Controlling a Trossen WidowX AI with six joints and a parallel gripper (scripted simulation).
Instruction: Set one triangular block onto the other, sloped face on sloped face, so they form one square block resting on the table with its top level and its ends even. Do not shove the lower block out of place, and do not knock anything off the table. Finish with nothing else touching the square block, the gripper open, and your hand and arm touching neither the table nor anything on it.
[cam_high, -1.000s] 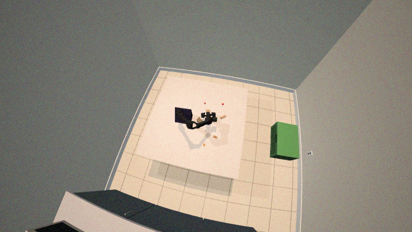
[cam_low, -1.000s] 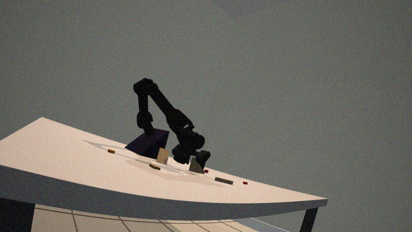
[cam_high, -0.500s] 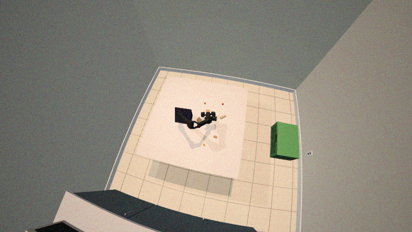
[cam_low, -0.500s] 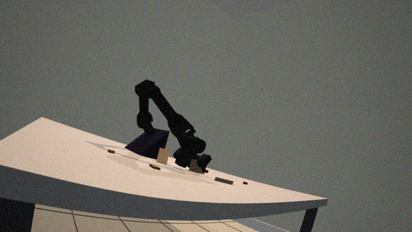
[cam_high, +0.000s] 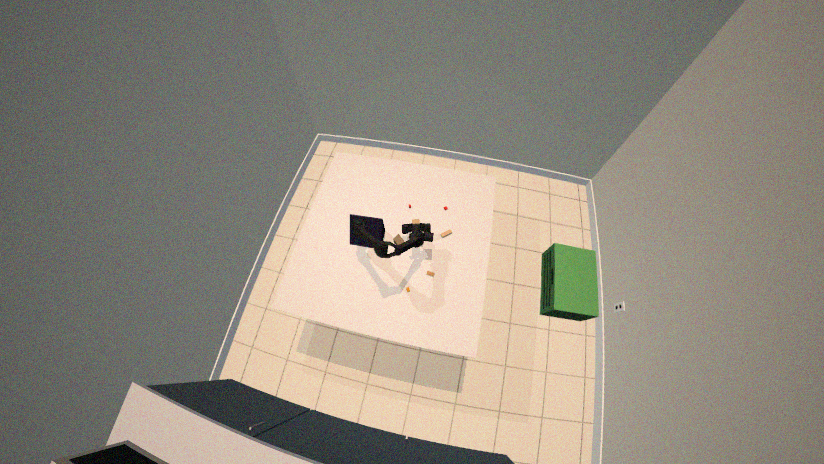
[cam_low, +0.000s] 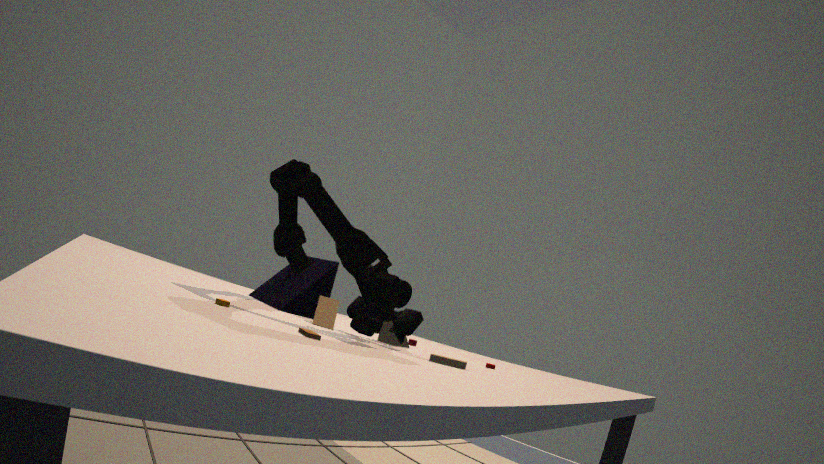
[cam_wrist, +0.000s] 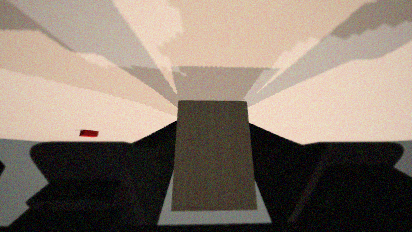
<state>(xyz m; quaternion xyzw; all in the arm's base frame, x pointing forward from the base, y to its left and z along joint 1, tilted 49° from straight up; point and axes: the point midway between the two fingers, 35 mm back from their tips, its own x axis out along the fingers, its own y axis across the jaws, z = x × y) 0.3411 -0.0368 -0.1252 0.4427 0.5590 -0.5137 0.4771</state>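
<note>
My gripper tip is 10 mm to the left of the triangular block and 10 mm below it. From my gripper tip the other things lie so: flat tan block (210 mm ahead, 40 mm to the right); then small orange piece (450 mm to the right, 10 mm below, 10 mm ahead).
</note>
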